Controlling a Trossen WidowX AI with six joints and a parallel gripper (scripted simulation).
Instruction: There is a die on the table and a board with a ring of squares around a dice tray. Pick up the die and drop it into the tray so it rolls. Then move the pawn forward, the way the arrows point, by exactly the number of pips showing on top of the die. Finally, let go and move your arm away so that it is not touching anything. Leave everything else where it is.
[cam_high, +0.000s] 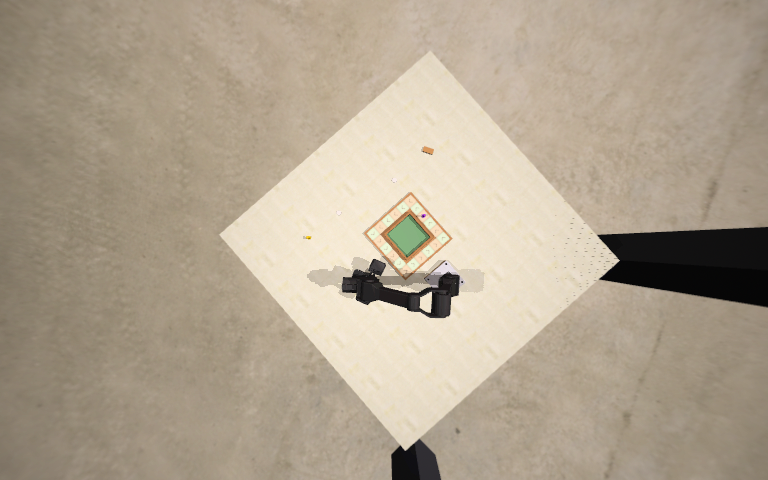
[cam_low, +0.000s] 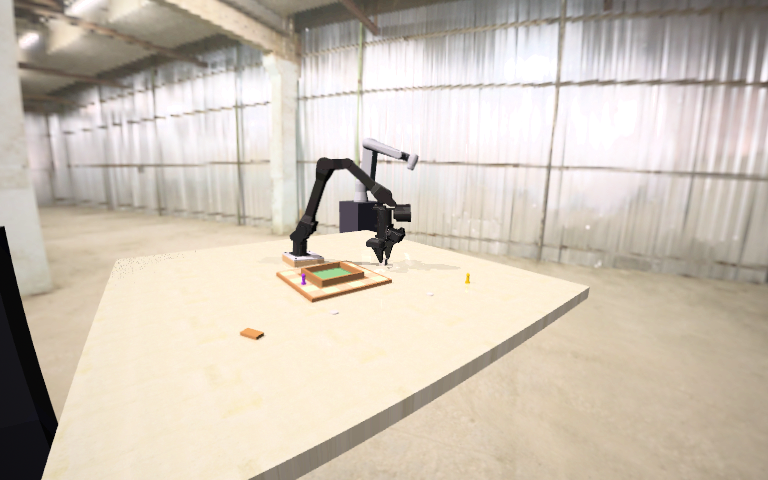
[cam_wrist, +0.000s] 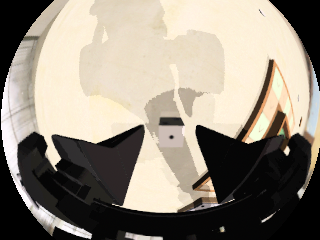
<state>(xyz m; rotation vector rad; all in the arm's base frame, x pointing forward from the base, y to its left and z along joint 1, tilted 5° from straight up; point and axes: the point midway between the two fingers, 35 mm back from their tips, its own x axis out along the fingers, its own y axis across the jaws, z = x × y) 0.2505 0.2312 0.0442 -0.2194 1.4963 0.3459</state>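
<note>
The purple pawn is 3 cm ahead of my gripper tip, 37 cm to the right of it and 1 cm above it. From my gripper tip the other things lie so: green tray 2 cm ahead, 25 cm to the right, 1 cm below; white die right at my gripper tip; yellow pawn 34 cm ahead, 7 cm to the left.
</note>
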